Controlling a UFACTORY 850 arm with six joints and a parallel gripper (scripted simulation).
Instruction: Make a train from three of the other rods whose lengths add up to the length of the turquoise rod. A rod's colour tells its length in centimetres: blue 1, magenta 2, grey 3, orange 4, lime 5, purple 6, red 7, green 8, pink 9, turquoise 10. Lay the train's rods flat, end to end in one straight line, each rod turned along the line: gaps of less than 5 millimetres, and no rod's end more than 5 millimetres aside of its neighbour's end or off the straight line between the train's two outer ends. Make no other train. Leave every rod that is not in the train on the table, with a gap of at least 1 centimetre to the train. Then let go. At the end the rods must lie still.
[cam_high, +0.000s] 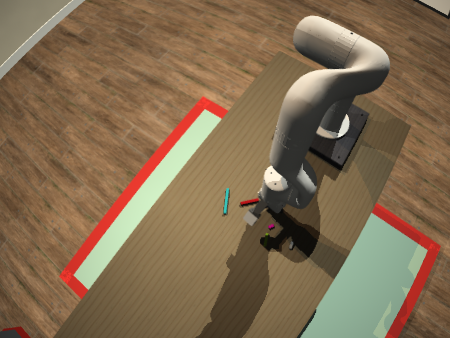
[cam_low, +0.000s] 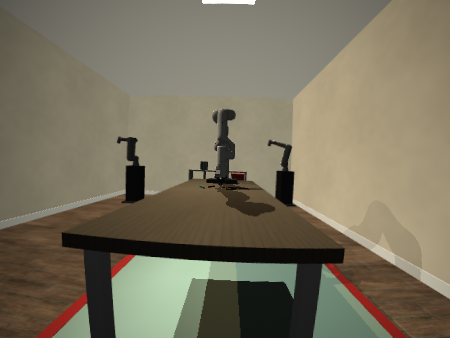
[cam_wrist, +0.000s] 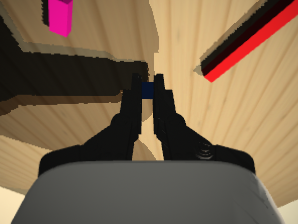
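My gripper is now 2 cm above the blue rod. Round my hand: red rod 1 cm ahead, 8 cm to the right, 3 cm below; lime rod 12 cm ahead, 5 cm to the left, 3 cm below; magenta rod 6 cm ahead, 4 cm to the left, 3 cm below.
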